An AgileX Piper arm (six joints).
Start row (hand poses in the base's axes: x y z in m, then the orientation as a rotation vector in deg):
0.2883 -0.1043 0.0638 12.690 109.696 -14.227
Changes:
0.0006 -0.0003 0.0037 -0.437 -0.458 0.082
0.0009 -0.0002 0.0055 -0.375 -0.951 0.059
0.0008 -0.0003 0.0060 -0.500 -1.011 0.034
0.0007 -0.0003 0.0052 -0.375 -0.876 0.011
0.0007 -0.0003 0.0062 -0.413 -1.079 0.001
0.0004 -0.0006 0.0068 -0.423 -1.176 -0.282
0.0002 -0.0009 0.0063 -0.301 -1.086 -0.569
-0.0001 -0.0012 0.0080 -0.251 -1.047 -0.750
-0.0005 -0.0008 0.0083 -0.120 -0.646 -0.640
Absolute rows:
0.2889 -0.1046 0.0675 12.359 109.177 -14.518
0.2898 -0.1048 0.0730 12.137 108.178 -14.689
0.2906 -0.1051 0.0790 11.860 107.097 -14.983
0.2913 -0.1054 0.0842 11.678 106.168 -15.194
0.2920 -0.1057 0.0904 11.500 105.031 -15.416
0.2924 -0.1063 0.0972 11.585 103.780 -15.827
0.2926 -0.1072 0.1035 12.005 102.620 -16.340
0.2925 -0.1084 0.1115 12.615 101.494 -16.939
0.2920 -0.1092 0.1198 13.172 100.792 -17.403

